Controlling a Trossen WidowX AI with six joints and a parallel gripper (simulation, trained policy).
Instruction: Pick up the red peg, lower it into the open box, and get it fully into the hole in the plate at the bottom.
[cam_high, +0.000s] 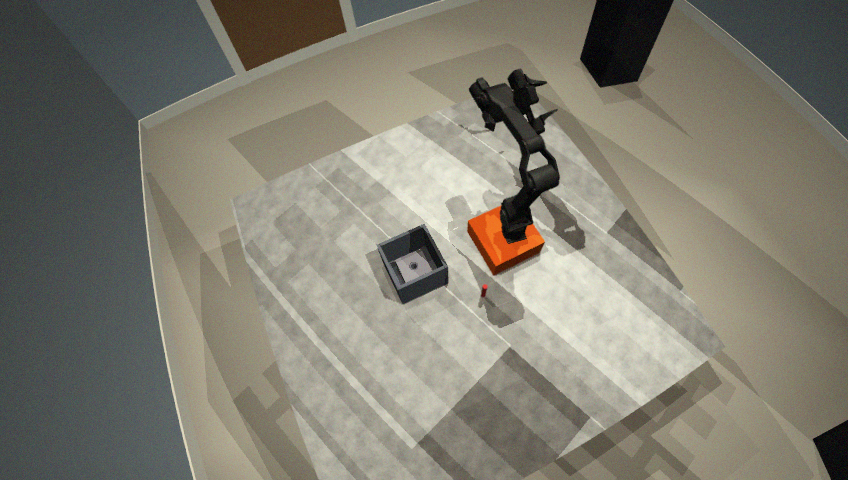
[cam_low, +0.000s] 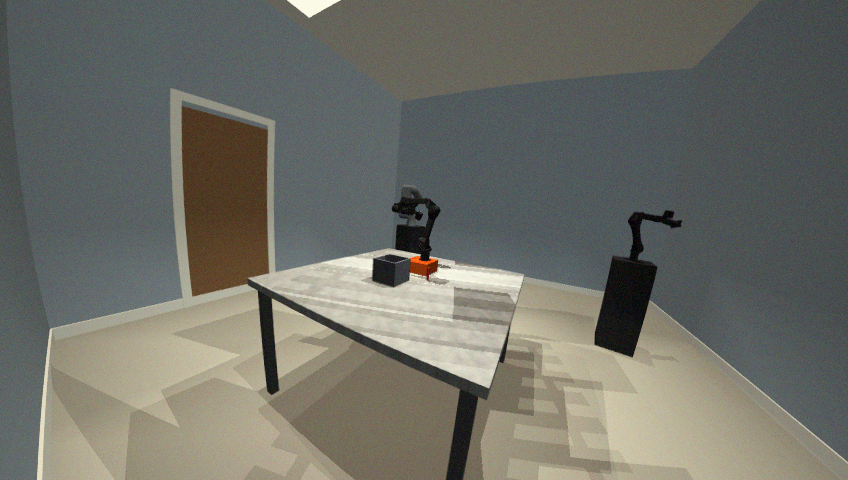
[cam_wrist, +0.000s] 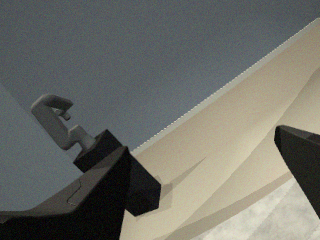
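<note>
Right now the red peg is 30 cm ahead of my gripper tip, 38 cm to the left of it and 37 cm below it. Also, from my gripper tip: pale plate: 49 cm ahead, 24 cm to the left, 37 cm below.
</note>
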